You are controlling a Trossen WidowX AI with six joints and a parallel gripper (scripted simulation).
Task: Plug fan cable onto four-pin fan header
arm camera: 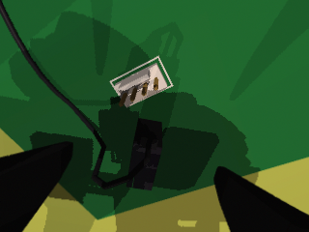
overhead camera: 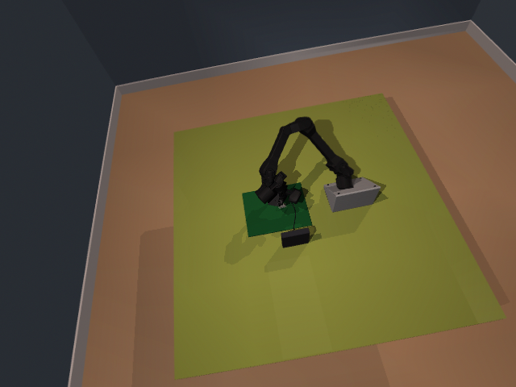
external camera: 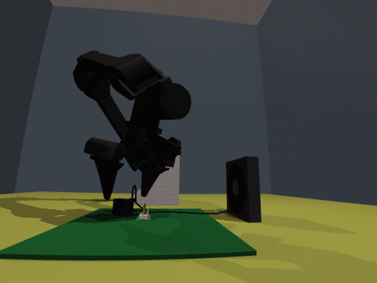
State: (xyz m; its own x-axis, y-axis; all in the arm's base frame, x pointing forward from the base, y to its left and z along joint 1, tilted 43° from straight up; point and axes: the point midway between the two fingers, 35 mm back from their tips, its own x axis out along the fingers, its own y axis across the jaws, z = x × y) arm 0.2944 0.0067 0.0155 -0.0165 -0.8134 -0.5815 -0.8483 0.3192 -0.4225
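Right now my gripper tip is 10 mm past the black plug, 10 mm to the left of it and 20 mm above it. From my gripper tip the other things lie so: black fan (30 mm behind, 230 mm to the left, 20 mm above); green board (40 mm ahead, 50 mm to the left, 50 mm below); white four-pin header (10 mm ahead, 40 mm to the left, 40 mm below).
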